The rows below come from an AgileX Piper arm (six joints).
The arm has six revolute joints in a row. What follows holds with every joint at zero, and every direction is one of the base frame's. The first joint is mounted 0.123 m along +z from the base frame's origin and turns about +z. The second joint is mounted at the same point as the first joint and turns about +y. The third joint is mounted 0.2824 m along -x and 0.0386 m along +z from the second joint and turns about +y. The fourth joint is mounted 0.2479 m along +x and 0.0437 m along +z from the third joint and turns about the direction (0.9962, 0, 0.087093). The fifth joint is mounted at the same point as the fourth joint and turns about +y. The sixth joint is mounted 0.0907 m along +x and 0.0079 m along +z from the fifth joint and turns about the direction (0.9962, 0, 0.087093). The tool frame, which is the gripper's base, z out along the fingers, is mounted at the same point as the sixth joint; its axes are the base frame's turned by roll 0, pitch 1.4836 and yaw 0 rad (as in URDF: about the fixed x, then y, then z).
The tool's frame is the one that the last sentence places.
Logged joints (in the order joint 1, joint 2, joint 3, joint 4, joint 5, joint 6), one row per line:
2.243 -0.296 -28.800 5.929 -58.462 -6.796
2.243 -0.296 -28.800 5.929 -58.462 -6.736
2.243 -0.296 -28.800 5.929 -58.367 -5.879
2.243 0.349 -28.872 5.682 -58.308 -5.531
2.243 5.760 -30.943 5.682 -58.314 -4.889
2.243 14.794 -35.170 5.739 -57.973 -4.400
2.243 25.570 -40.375 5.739 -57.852 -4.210
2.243 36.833 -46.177 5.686 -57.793 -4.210
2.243 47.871 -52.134 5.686 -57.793 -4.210
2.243 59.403 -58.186 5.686 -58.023 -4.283
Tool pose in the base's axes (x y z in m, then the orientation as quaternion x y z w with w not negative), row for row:
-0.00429 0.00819 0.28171 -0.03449 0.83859 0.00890 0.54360
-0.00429 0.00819 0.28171 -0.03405 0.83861 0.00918 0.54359
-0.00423 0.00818 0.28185 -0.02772 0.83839 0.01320 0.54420
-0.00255 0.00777 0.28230 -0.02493 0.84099 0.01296 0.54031
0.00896 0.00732 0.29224 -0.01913 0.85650 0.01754 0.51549
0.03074 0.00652 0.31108 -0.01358 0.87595 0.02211 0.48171
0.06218 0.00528 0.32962 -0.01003 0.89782 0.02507 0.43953
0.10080 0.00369 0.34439 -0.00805 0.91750 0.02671 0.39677
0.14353 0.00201 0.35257 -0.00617 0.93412 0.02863 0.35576
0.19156 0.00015 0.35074 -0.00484 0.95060 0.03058 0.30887
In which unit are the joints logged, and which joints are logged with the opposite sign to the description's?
The joints are logged in degrees. Opposite sign: joint 1, joint 5.
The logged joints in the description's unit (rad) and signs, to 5 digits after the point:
-0.03915 -0.00517 -0.50265 0.10348 1.02035 -0.11861
-0.03915 -0.00517 -0.50265 0.10348 1.02035 -0.11757
-0.03915 -0.00517 -0.50265 0.10348 1.01870 -0.10261
-0.03915 0.00609 -0.50391 0.09917 1.01767 -0.09653
-0.03915 0.10053 -0.54006 0.09917 1.01777 -0.08533
-0.03915 0.25820 -0.61383 0.10016 1.01182 -0.07679
-0.03915 0.44628 -0.70468 0.10016 1.00971 -0.07348
-0.03915 0.64286 -0.80594 0.09924 1.00868 -0.07348
-0.03915 0.83551 -0.90991 0.09924 1.00868 -0.07348
-0.03915 1.03678 -1.01554 0.09924 1.01269 -0.07475

